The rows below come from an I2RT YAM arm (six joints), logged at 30 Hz.
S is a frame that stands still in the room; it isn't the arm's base.
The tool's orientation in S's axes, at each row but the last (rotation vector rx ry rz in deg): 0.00, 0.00, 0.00; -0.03, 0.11, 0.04; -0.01, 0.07, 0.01; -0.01, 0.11, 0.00; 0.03, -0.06, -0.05; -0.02, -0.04, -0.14; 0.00, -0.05, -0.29; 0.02, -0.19, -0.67; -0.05, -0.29, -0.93; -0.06, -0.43, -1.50; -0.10, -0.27, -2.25; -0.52, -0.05, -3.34
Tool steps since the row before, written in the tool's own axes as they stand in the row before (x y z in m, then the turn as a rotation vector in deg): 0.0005, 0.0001, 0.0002, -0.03, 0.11, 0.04; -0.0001, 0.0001, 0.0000, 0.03, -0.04, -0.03; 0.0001, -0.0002, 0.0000, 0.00, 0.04, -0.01; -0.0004, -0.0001, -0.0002, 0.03, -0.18, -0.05; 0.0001, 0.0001, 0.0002, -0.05, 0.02, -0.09; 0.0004, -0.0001, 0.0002, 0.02, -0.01, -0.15; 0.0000, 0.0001, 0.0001, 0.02, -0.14, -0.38; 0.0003, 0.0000, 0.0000, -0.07, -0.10, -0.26; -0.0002, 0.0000, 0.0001, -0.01, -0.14, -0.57; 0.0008, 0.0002, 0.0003, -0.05, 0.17, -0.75; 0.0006, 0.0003, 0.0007, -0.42, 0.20, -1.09; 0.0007, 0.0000, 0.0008, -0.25, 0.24, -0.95
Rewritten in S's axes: 0.0005, 0.0001, 0.0002, -0.03, 0.11, 0.04; -0.0001, 0.0001, 0.0000, 0.03, -0.04, -0.03; 0.0001, -0.0002, 0.0000, 0.00, 0.04, -0.01; -0.0004, -0.0001, -0.0002, 0.03, -0.18, -0.05; 0.0001, 0.0001, 0.0002, -0.05, 0.02, -0.09; 0.0004, -0.0001, 0.0002, 0.02, -0.01, -0.15; 0.0000, 0.0001, 0.0001, 0.02, -0.14, -0.38; 0.0003, 0.0000, 0.0000, -0.07, -0.10, -0.26; -0.0002, 0.0000, 0.0001, -0.01, -0.14, -0.57; 0.0008, 0.0002, 0.0003, -0.04, 0.17, -0.75; 0.0006, 0.0003, 0.0007, -0.41, 0.21, -1.09; 0.0007, 0.0000, 0.0008, -0.24, 0.25, -0.95
